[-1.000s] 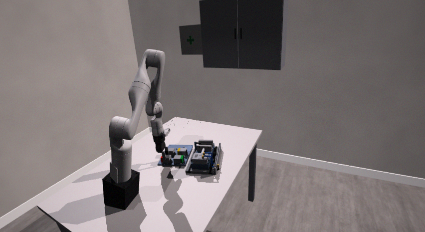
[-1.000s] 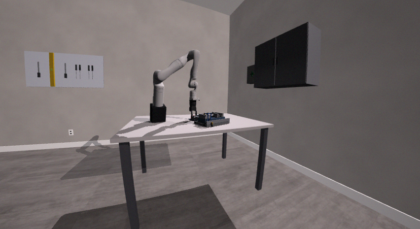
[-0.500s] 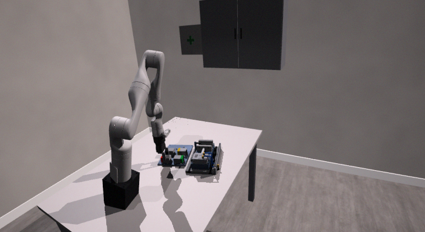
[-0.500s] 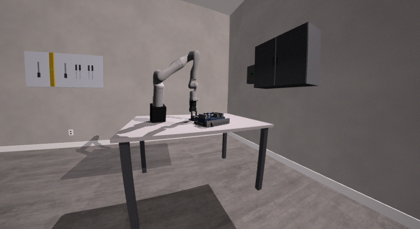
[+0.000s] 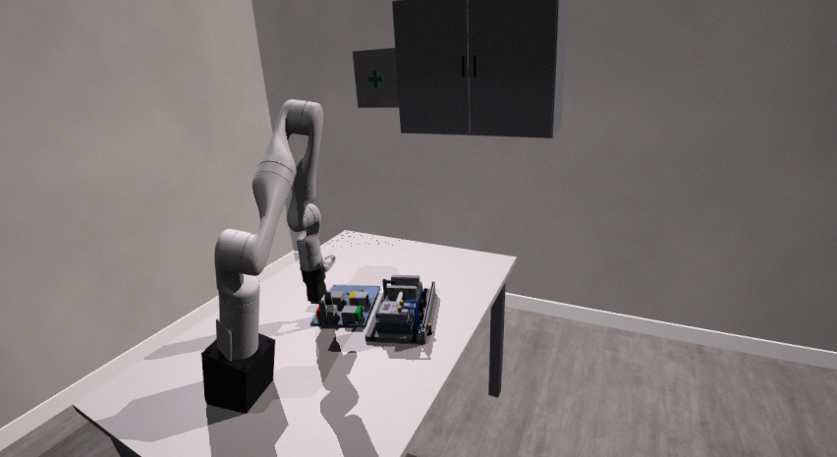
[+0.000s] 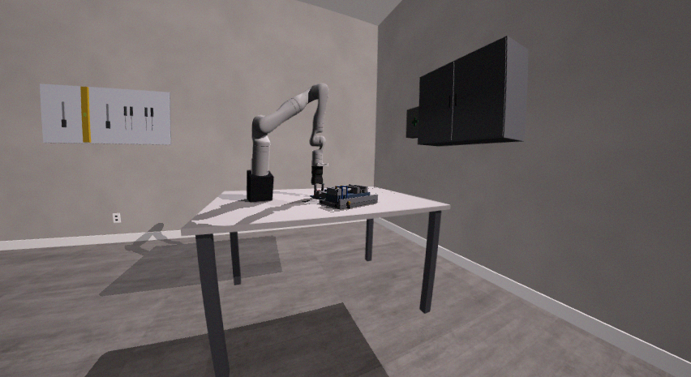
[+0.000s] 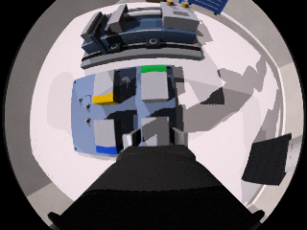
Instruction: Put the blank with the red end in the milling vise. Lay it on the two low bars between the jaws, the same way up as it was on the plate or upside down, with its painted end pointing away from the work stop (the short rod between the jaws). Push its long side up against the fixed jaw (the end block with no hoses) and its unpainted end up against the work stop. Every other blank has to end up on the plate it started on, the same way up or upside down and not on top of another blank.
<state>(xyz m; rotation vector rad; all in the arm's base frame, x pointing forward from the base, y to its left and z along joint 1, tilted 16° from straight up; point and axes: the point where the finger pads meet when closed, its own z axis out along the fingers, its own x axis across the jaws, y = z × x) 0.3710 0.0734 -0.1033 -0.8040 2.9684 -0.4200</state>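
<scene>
The green-ended blank lies 40 mm ahead of my hand, 80 mm to the right of it and 20 mm below it. Round my hand: plate 100 mm ahead, 40 mm below; then yellow blank 120 mm ahead, 30 mm to the right, 20 mm below; then blue blank 80 mm ahead, 40 mm to the left, 20 mm below.
</scene>
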